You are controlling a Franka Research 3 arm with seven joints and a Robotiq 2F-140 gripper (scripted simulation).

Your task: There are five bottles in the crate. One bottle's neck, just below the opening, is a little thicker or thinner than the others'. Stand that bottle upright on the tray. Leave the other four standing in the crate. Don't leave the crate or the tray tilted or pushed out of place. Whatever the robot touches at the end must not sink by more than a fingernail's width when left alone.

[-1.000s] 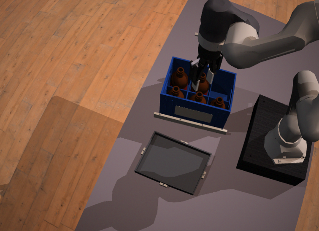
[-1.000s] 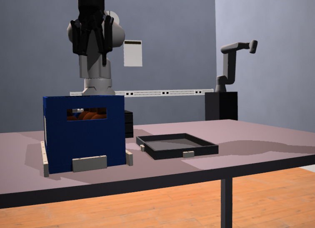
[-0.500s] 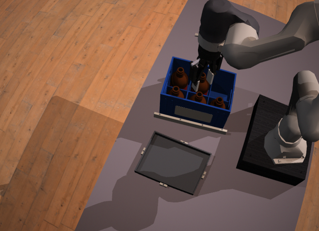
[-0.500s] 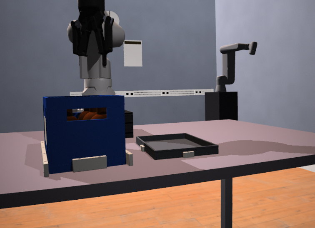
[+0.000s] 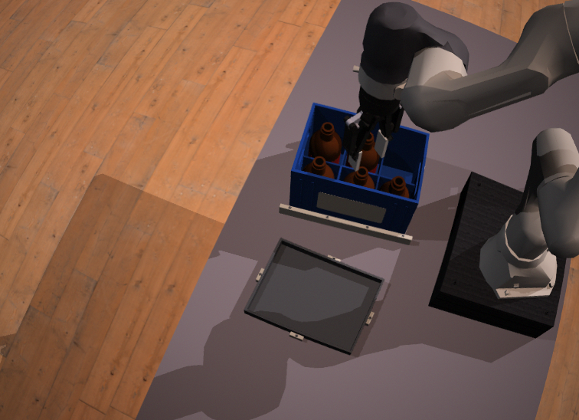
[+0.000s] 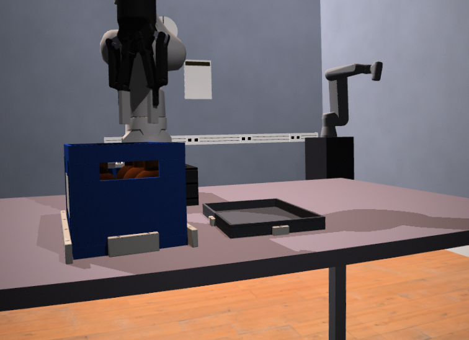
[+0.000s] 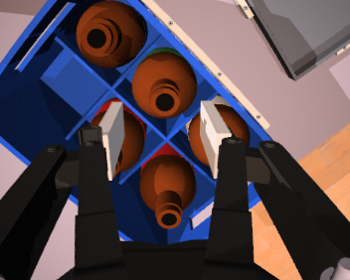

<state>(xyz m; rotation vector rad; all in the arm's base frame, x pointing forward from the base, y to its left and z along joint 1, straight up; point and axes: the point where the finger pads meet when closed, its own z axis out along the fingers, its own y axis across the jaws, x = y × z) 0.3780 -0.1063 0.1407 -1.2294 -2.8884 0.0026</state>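
The crate is 160 mm below my hand, 40 mm to the right of it and 10 mm ahead of it. Round my hand: bottle: 160 mm below, 80 mm behind; then dark tray: 240 mm to the left, 230 mm below, 40 mm ahead.
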